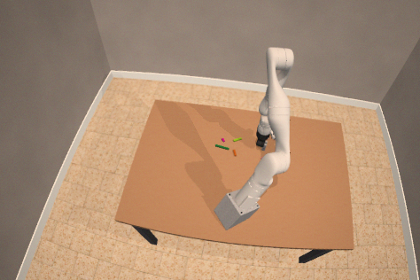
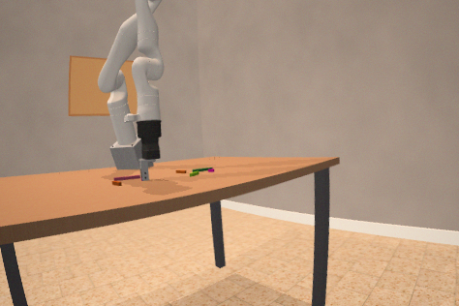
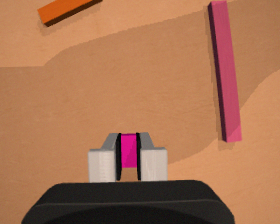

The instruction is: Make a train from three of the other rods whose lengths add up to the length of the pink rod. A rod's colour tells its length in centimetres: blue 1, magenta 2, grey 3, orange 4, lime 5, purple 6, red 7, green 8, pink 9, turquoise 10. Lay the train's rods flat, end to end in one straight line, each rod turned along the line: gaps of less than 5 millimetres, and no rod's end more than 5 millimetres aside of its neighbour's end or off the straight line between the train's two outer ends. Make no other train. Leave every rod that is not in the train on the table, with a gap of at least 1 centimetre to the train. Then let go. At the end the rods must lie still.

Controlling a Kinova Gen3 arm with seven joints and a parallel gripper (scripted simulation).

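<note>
Right now the green rod is 20 mm ahead of my hand, 240 mm to the left of it and 10 mm below it. From my hand the other things lie so: pink rod: 80 mm behind, 20 mm to the right, 10 mm below; then lime rod: 70 mm ahead, 150 mm to the left, 10 mm below.
</note>
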